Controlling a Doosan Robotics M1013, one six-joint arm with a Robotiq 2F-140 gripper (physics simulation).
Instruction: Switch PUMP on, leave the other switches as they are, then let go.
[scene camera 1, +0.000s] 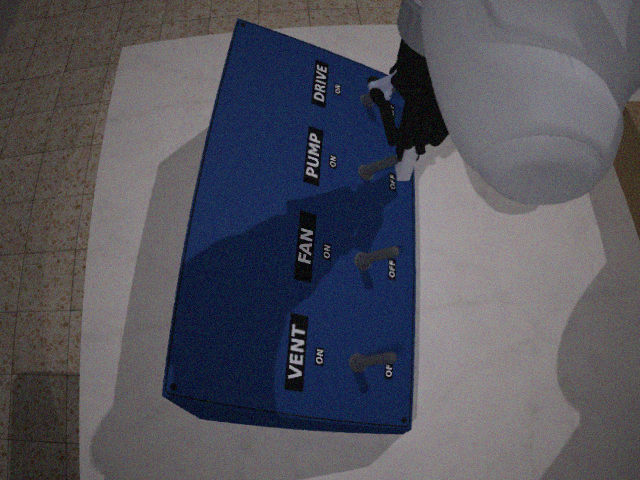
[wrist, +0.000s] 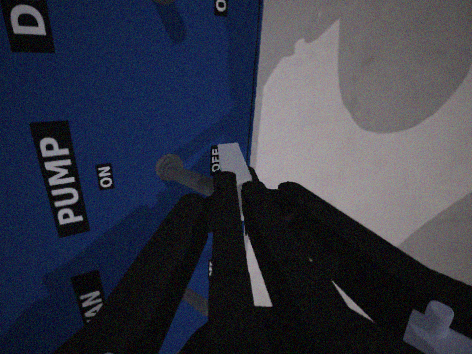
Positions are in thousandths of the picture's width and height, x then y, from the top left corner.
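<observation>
My gripper (scene camera 1: 627, 357). Wrist view: gripper (wrist: 486, 453), plus pump lever (wrist: 425, 518).
</observation>
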